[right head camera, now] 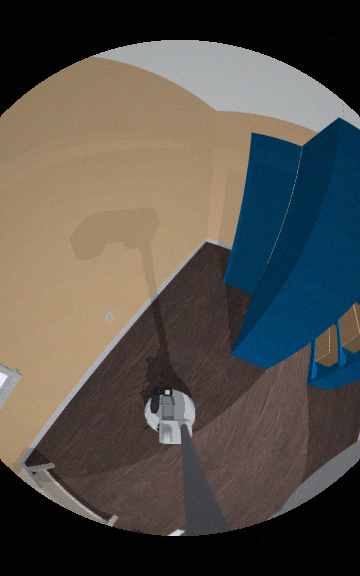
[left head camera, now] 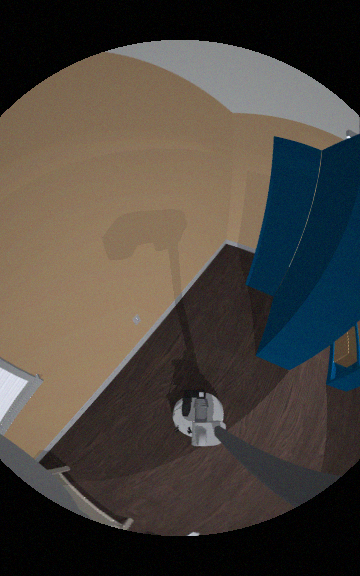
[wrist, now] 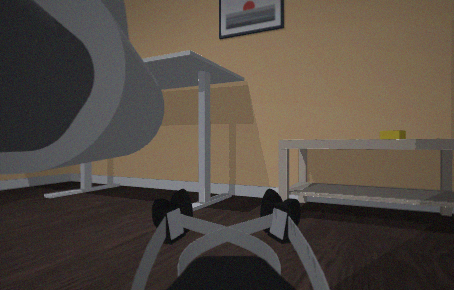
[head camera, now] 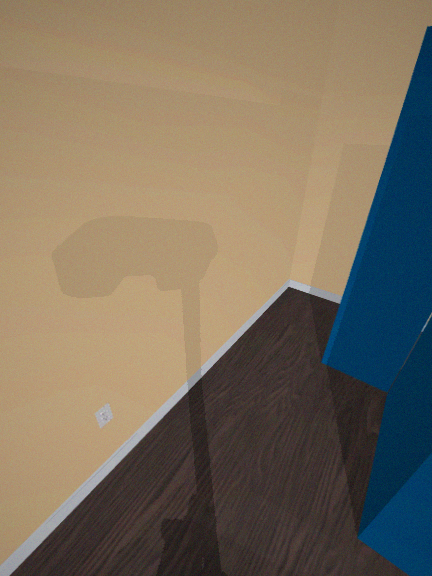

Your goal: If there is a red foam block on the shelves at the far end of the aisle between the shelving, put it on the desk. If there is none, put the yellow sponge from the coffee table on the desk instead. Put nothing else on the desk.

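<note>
In the wrist view my gripper is open and empty, its two fingertips apart. The yellow sponge lies on top of the pale coffee table at the right of that view. The desk, with a light top and metal legs, stands left of the coffee table. Blue shelving stands at the right of the head views; its closed sides face me, so most of its shelves are hidden. No red foam block shows in these views.
Cardboard boxes stand on another blue shelf unit at the right edge. A tan wall runs along the left, with a white baseboard. Part of the coffee table shows at the lower left. A framed picture hangs on the wall.
</note>
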